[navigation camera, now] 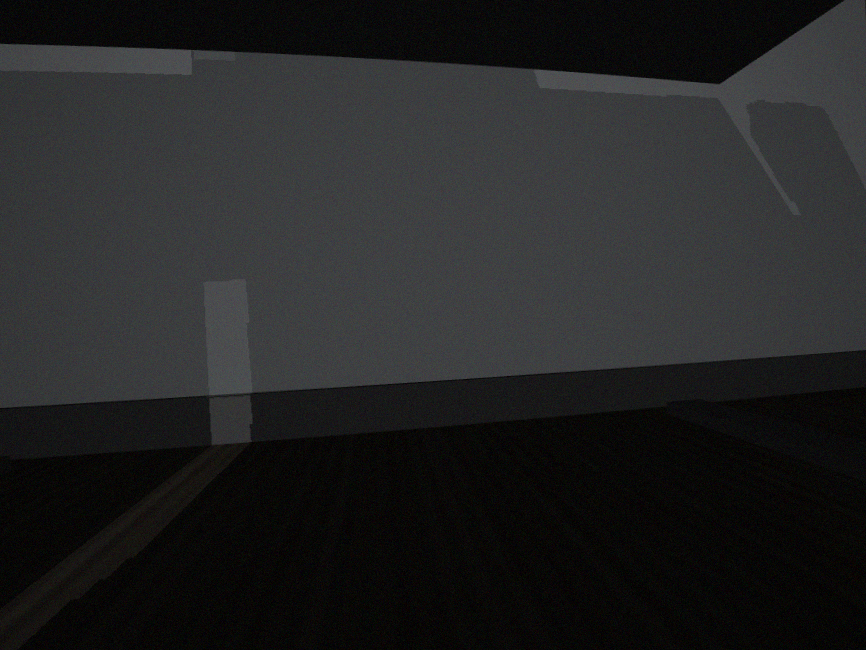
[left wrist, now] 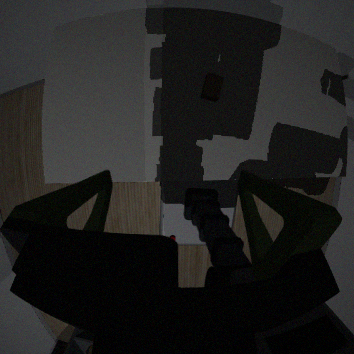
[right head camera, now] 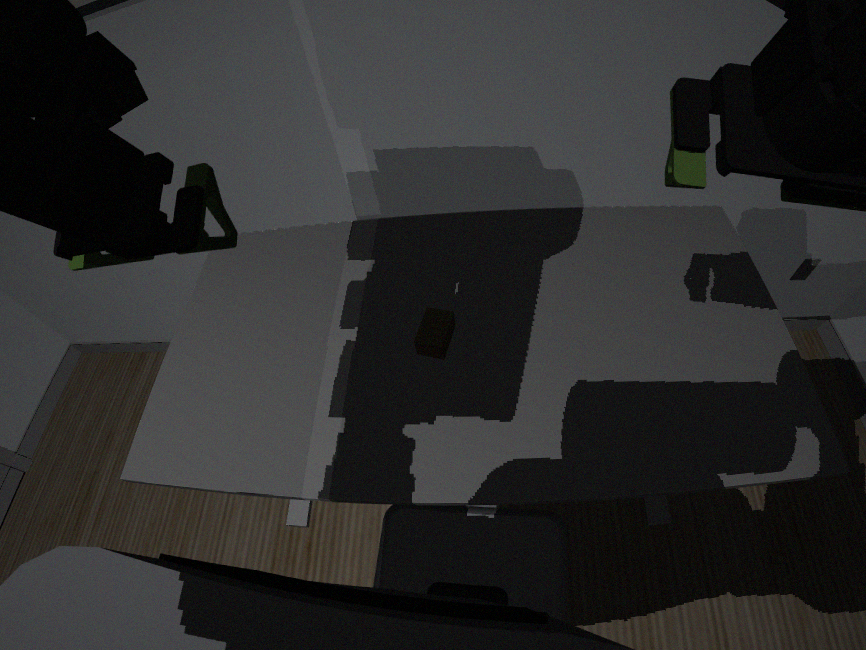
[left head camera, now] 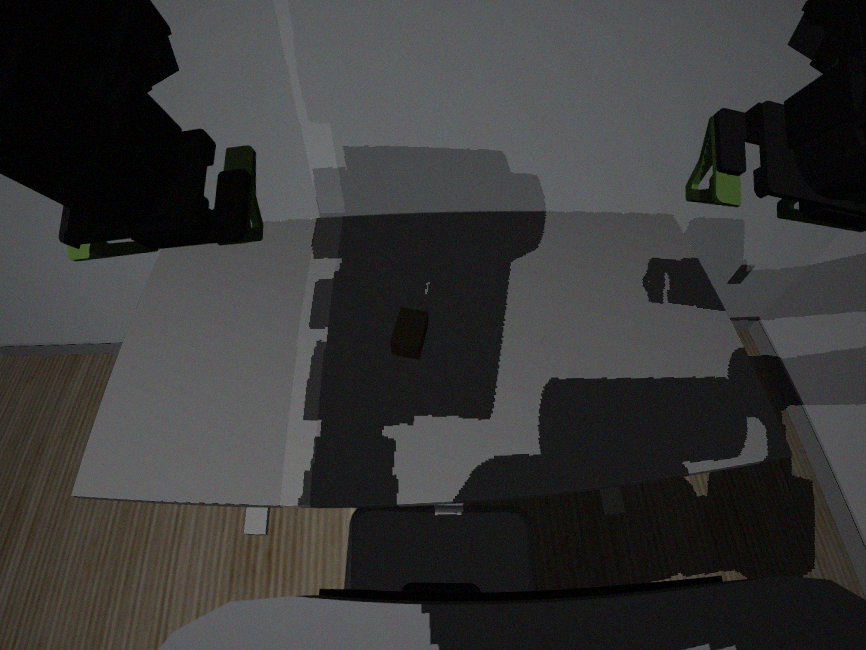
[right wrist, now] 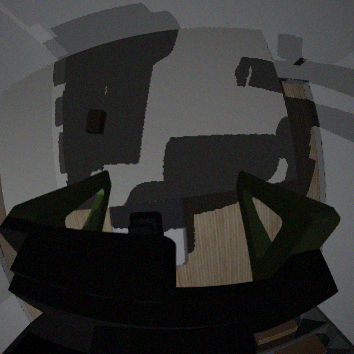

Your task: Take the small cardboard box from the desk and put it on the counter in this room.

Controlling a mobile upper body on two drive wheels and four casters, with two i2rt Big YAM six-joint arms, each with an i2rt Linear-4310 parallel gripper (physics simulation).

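Places are measured from the left arm's base along level axes (x left, y back, z up), in metres.
Where they show: left gripper, between the fingertips: [left wrist: 174, 177] [right head camera: 192, 246] [left head camera: 207, 237]; right gripper, between the fingertips: [right head camera: 725, 185] [left head camera: 734, 202] [right wrist: 173, 177].
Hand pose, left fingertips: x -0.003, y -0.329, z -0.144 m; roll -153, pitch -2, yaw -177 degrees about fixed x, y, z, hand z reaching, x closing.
Observation:
After its pixels a point has its place.
The small brown cardboard box [left head camera: 409, 333] {x -0.142, y -0.566, z -0.640 m} [right head camera: 435, 333] {x -0.146, y -0.566, z -0.640 m} [left wrist: 212, 87] {x -0.140, y -0.572, z -0.640 m} [right wrist: 96, 121] {x -0.158, y -0.574, z -0.640 m} lies in dark shadow near the middle of the pale desk [left head camera: 209, 349] {x 0.316, y -0.543, z -0.690 m} [right head camera: 237, 349] {x 0.341, y -0.537, z -0.690 m} [left wrist: 95, 100] {x 0.294, y -0.522, z -0.690 m} [right wrist: 215, 90] {x -0.632, y -0.677, z -0.690 m}. My left gripper [left head camera: 167, 248] [right head camera: 153, 253] [left wrist: 174, 177] {x -0.003, y -0.329, z -0.144 m} is open and empty, raised at the left, apart from the box. My right gripper [left head camera: 776, 209] [right head camera: 762, 192] [right wrist: 173, 177] {x -0.454, y -0.368, z -0.119 m} is open and empty, raised at the right, also apart from the box. The counter does not show in these views.
The desk's near edge runs close in front of my dark base [left head camera: 440, 552] {x -0.223, y -0.187, z -1.150 m} [right head camera: 472, 549] {x -0.228, y -0.199, z -1.150 m}. A pale desk foot [left head camera: 256, 521] [right head camera: 298, 512] shows below that edge. A wall [left head camera: 594, 104] {x -0.572, y -1.062, z -0.370 m} [navigation camera: 419, 209] {x -0.262, y -1.042, z -0.981 m} stands behind the desk. The desk's dark underside [navigation camera: 349, 24] spans the top of the navigation view.

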